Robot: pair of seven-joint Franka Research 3 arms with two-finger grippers.
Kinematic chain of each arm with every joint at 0, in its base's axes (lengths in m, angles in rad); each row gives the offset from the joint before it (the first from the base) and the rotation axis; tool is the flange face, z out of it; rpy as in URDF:
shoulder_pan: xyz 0 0 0.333 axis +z
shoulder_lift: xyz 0 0 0 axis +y
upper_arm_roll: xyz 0 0 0.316 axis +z
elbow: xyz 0.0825 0 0 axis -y
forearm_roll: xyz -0.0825 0 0.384 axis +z
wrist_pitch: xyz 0 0 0 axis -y
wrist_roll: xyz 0.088 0 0 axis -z
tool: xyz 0 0 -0.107 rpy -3.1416 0 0
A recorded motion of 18 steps. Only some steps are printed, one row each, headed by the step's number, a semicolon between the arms.
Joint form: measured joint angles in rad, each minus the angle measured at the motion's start. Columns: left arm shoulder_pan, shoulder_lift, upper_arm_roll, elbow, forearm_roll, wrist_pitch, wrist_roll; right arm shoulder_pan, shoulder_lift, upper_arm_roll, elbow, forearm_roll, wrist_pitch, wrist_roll.
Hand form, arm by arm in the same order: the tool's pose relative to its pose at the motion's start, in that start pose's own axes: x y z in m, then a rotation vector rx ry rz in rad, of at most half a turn. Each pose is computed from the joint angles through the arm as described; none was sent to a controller.
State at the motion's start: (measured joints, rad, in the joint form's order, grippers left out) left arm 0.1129 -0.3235 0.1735 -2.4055 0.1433 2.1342 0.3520; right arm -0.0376 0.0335 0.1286 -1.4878 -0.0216 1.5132 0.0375
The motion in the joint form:
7: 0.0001 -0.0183 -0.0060 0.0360 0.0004 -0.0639 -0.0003; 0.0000 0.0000 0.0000 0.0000 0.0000 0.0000 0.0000
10: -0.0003 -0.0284 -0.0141 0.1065 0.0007 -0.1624 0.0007; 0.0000 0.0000 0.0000 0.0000 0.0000 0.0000 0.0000
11: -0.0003 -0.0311 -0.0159 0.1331 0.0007 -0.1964 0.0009; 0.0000 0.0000 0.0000 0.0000 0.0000 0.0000 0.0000
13: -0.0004 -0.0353 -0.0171 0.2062 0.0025 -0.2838 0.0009; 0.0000 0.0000 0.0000 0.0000 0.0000 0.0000 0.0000
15: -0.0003 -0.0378 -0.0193 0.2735 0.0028 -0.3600 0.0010; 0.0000 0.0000 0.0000 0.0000 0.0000 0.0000 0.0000
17: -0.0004 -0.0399 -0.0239 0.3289 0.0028 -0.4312 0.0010; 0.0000 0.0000 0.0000 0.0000 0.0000 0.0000 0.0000
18: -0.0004 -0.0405 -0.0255 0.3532 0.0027 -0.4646 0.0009; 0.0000 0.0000 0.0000 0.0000 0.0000 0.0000 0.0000
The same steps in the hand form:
7: -0.0003 -0.0006 -0.0192 -0.0005 -0.0100 -0.0003; 0.0000 0.0000 0.0000 0.0000 0.0000 0.0000
10: 0.0019 -0.0031 -0.0483 -0.0008 -0.0289 -0.0010; 0.0000 0.0000 0.0000 0.0000 0.0000 0.0000
11: 0.0024 -0.0045 -0.0591 -0.0007 -0.0340 -0.0029; 0.0000 0.0000 0.0000 0.0000 0.0000 0.0000
13: 0.0025 -0.0095 -0.0880 0.0004 -0.0458 -0.0114; 0.0000 0.0000 0.0000 0.0000 0.0000 0.0000
15: 0.0017 -0.0129 -0.1146 0.0011 -0.0534 -0.0190; 0.0000 0.0000 0.0000 0.0000 0.0000 0.0000
17: -0.0006 -0.0134 -0.1361 -0.0011 -0.0672 -0.0228; 0.0000 0.0000 0.0000 0.0000 0.0000 0.0000
18: -0.0022 -0.0136 -0.1452 -0.0033 -0.0755 -0.0251; 0.0000 0.0000 0.0000 0.0000 0.0000 0.0000

